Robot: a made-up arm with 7 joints.
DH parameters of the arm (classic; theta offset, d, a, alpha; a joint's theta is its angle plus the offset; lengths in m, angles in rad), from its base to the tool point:
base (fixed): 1.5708 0.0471 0 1.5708
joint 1: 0 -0.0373 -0.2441 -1.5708
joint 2: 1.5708 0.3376 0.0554 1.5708
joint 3: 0 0.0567 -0.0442 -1.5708
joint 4: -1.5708 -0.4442 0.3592 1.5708
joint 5: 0 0.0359 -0.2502 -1.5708
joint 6: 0.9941 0 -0.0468 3.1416
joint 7: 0.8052 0 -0.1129 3.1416
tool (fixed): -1.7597 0.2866 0 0
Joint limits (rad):
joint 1: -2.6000..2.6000
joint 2: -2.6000..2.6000
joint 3: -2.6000..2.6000
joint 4: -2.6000..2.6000
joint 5: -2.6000..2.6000
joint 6: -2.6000..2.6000
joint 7: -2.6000..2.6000
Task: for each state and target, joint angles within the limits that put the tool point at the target. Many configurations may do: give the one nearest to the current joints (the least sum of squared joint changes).
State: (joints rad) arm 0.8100 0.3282 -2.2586 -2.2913 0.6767 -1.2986 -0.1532
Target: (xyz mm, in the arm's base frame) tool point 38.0 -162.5 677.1
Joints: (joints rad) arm 0.2996 0.6305 -2.3453 -2.3331 0.6227 -1.3490 -0.1384
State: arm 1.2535 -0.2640 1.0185 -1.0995 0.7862 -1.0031 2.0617
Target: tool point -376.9 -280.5 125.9
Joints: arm 1.2732 -0.4124 1.6047 -1.0525 0.6900 -0.9127 1.9186
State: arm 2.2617 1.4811 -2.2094 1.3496 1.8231 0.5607 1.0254
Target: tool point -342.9 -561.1 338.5
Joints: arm 2.1609 1.7515 -1.7117 1.3519 1.9368 0.5807 1.0272
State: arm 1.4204 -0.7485 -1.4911 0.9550 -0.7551 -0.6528 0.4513
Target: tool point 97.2 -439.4 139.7
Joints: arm 0.9410 -0.9543 -1.5451 0.8326 -0.2106 -0.0747 0.0077
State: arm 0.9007 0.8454 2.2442 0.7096 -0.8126 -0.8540 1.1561
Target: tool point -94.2 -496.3 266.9
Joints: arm 1.0824 0.7096 2.3702 0.9218 -0.6657 -0.8059 1.0755
